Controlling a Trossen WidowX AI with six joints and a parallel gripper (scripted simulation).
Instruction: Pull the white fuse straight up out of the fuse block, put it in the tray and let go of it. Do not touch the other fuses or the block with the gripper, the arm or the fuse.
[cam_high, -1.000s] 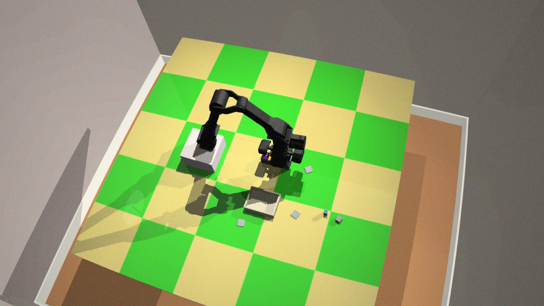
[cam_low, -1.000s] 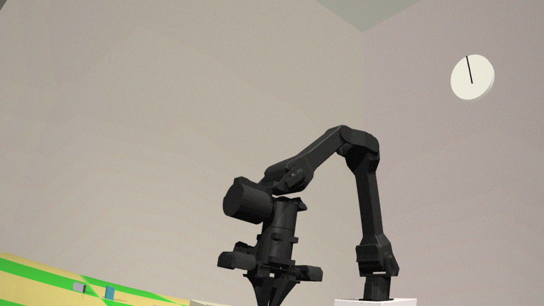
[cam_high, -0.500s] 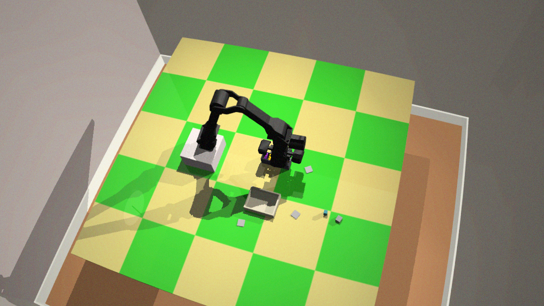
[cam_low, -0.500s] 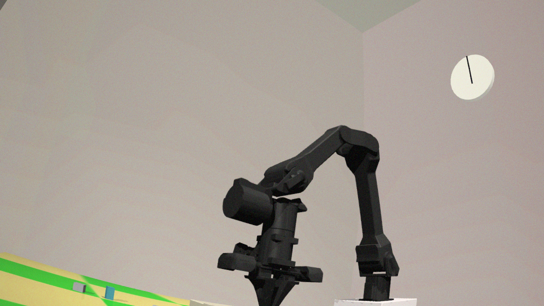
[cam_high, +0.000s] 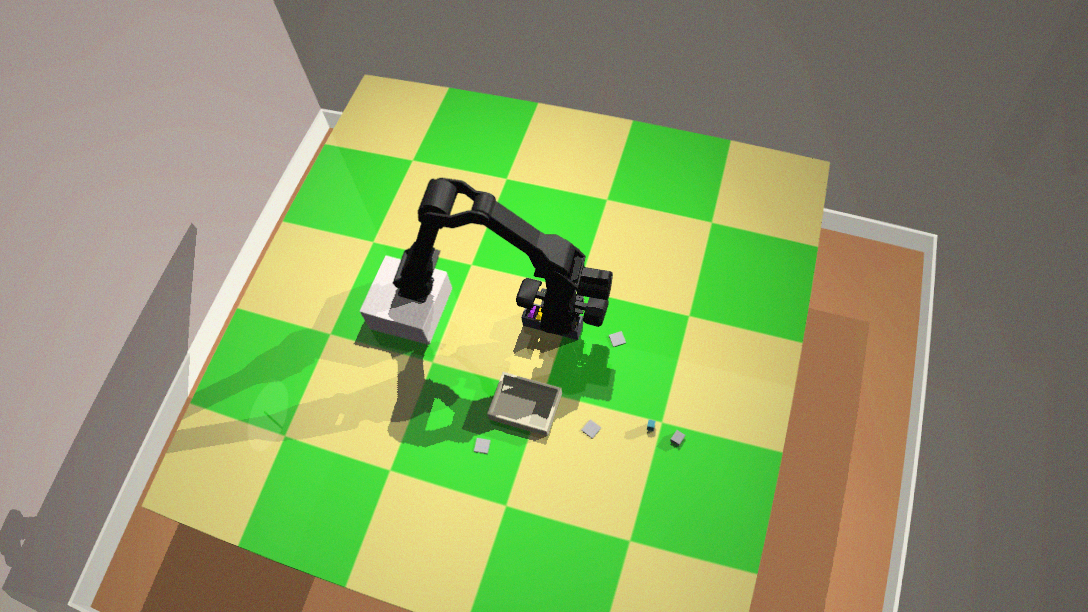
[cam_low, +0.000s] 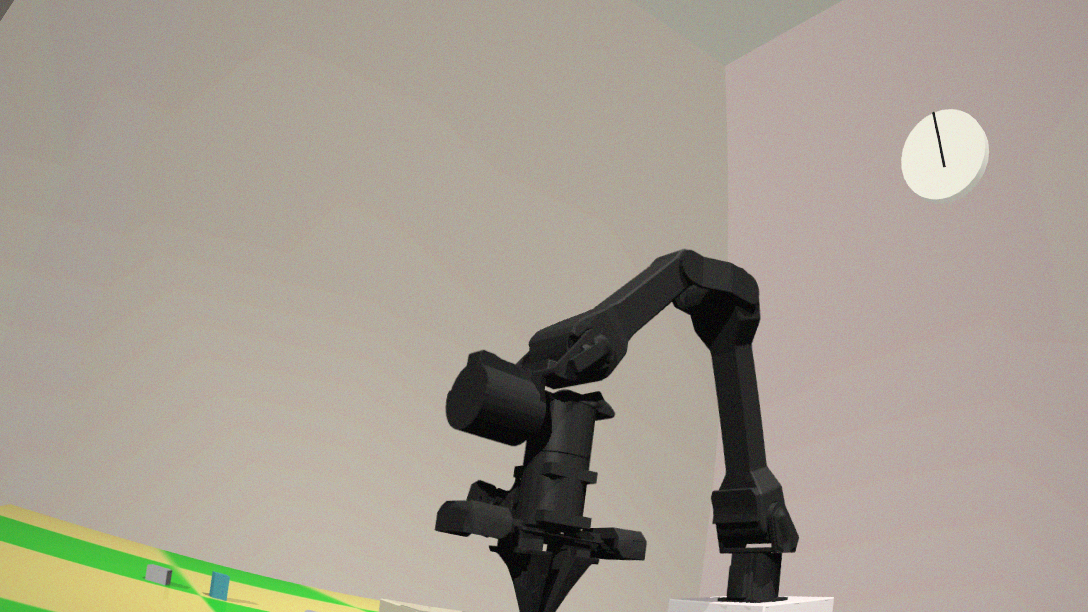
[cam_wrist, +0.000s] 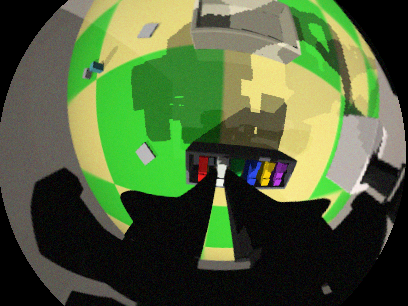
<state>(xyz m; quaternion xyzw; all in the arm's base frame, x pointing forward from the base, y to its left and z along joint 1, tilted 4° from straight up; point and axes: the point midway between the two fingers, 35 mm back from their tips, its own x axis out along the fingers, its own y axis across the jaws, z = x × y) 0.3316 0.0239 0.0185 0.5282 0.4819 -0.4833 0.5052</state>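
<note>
My gripper tip is now 3 cm past the cream tray, 20 cm to the left of it and 4 cm above it. Round my gripper tip: teal block (24 cm ahead, 18 cm to the right, 3 cm below); grey cube (30 cm ahead, 19 cm to the right, 3 cm below); white fuse (1 cm below).
</note>
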